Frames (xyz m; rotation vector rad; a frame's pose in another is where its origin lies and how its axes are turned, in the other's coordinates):
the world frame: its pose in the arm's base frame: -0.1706 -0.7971 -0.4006 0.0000 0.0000 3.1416
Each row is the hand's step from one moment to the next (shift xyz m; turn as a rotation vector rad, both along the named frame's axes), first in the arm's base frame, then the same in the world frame.
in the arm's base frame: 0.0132 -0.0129 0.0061 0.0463 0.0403 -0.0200
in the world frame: -0.0132 0.0129 0.0061 -0.0463 -0.0403 -0.0200
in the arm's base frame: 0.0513 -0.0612 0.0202 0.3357 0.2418 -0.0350
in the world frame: -0.0513 0.0612 0.0202 -0.3357 -0.2418 -0.0350
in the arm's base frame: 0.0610 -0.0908 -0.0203 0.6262 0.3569 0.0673
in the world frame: -0.0610 0.0908 -0.0203 -0.6262 -0.3569 0.0673
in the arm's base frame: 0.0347 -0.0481 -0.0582 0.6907 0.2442 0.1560
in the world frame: -0.0347 0.0481 -0.0582 -0.6907 -0.2442 0.1560
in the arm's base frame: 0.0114 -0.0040 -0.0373 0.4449 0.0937 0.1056
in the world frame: -0.0114 0.0040 -0.0373 -0.4449 -0.0937 0.1056
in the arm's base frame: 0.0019 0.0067 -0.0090 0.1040 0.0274 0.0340
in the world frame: -0.0019 -0.0067 -0.0090 -0.1040 -0.0274 0.0340
